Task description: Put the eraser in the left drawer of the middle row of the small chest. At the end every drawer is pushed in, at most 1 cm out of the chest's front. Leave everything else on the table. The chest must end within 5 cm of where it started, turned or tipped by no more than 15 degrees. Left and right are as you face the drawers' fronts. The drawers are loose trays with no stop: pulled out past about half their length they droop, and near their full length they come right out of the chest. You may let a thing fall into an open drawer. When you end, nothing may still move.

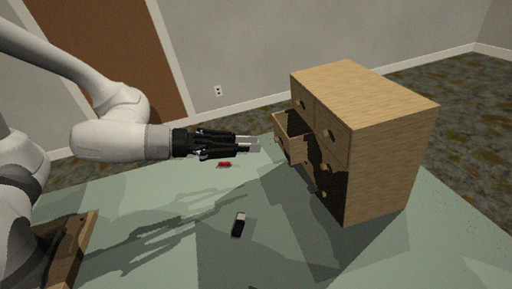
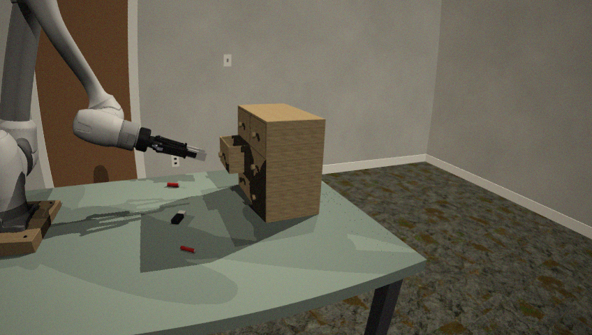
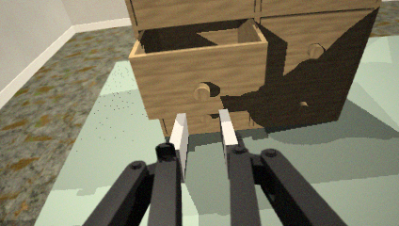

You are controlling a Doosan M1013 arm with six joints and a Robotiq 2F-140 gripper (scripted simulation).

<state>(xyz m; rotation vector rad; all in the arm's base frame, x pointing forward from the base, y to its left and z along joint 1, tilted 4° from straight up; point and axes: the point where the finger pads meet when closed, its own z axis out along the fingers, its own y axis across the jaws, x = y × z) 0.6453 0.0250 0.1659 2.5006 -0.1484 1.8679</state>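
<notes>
Right now the eraser is 90 mm behind my hand, 120 mm to the right of it and 160 mm below it.
</notes>
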